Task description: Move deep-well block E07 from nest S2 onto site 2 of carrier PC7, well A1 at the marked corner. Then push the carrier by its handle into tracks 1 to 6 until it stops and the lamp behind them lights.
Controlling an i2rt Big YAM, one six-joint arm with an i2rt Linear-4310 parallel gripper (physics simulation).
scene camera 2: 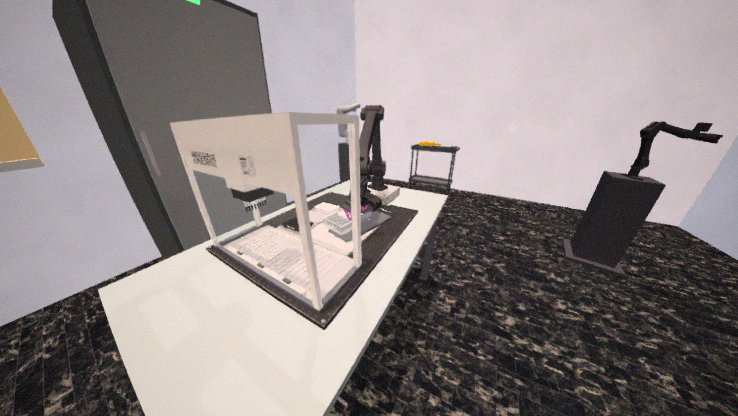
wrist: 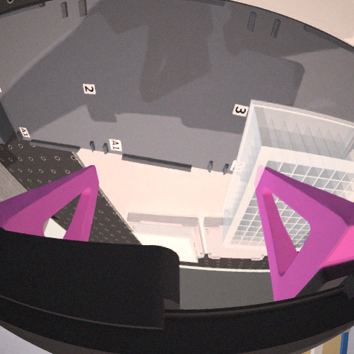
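Observation:
The clear, white-gridded deep-well block (scene camera 2: pixel 338 221) (wrist: pixel 300 157) is at the site 3 end of dark grey carrier PC7 (scene camera 2: pixel 379 219) (wrist: pixel 50 85), overlapping its A1-marked edge; I cannot tell whether it lies flat. Its label does not show. The site 2 label (wrist: pixel 89 88) lies on bare carrier, left of the block in the wrist view. My gripper (scene camera 2: pixel 356 210) (wrist: pixel 176 173) is open with nothing between its magenta fingers. The right finger overlaps the block's left part in the wrist view; the left finger is well left of it. The carrier's handle is not distinguishable.
A white-framed instrument (scene camera 2: pixel 232 142) with a hanging pipette head (scene camera 2: pixel 253 195) stands over the track deck (scene camera 2: pixel 299 263). Small green marks (scene camera 2: pixel 260 265) line its far edge from me. A dark perforated board (scene camera 2: pixel 395 219) (wrist: pixel 52 162) lies beneath on the white table (scene camera 2: pixel 258 356).

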